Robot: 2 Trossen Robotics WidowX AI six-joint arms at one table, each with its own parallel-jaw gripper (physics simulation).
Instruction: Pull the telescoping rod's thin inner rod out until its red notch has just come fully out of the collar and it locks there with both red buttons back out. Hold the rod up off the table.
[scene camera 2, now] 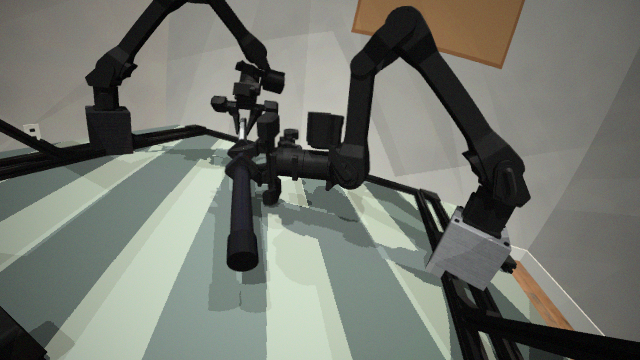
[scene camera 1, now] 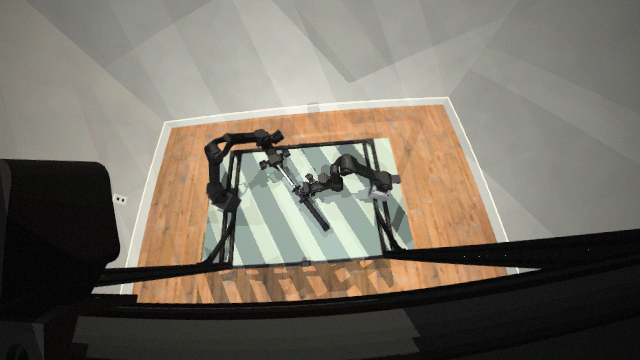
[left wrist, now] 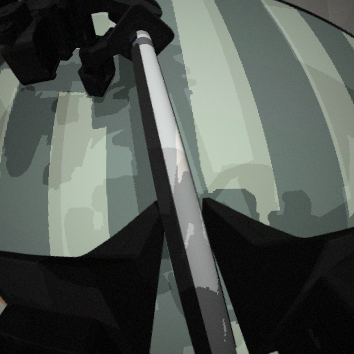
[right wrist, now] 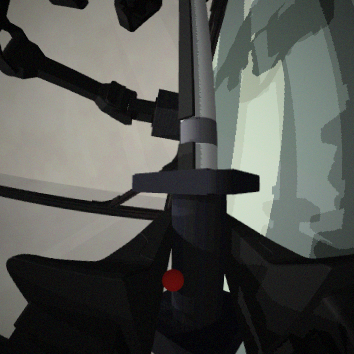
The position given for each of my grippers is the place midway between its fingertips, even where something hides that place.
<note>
In view: my left gripper (scene camera 2: 241, 134), my right gripper (scene camera 2: 231, 157) and a telescoping rod (scene camera 2: 242, 252).
The telescoping rod shows as well in the right wrist view (right wrist: 201, 309). My left gripper also shows in the left wrist view (left wrist: 182, 205). My right gripper is seen too in the left wrist view (left wrist: 160, 27) and in the right wrist view (right wrist: 193, 215).
</note>
